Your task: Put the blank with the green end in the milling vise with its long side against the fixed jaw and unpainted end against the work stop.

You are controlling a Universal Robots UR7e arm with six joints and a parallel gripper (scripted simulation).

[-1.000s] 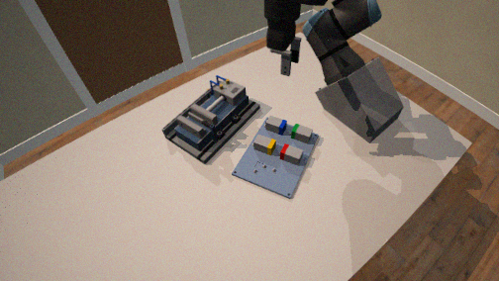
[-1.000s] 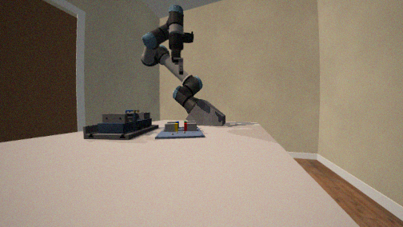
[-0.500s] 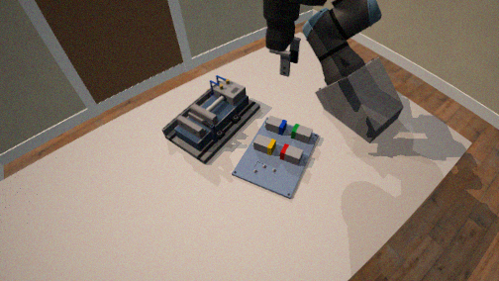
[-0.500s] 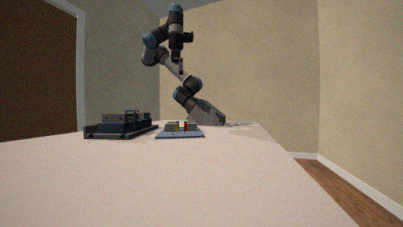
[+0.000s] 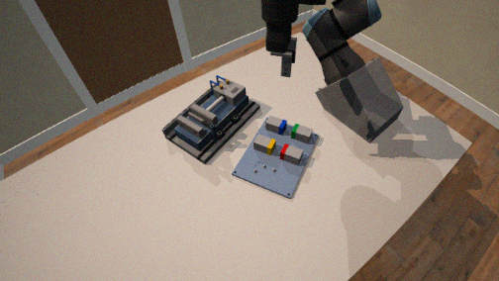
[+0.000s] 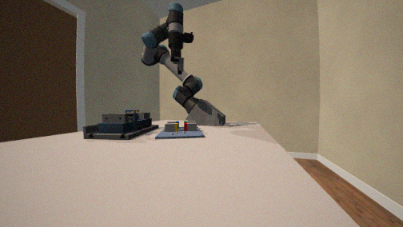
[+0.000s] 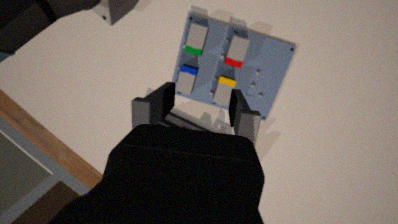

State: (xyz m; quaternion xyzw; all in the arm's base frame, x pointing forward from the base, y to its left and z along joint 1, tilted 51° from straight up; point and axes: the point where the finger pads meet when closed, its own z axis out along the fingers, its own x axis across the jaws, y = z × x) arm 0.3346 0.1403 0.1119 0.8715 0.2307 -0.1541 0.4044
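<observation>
Now: the green-end blank 29 cm below my hand, 6 cm behind it and 2 cm to the left of it. Round my hand: blue-ended blank 29 cm below, 6 cm to the right, 3 cm behind; red-ended blank 29 cm below, 6 cm to the left, 2 cm ahead; yellow-ended blank 29 cm below, 5 cm ahead, 3 cm to the right.
</observation>
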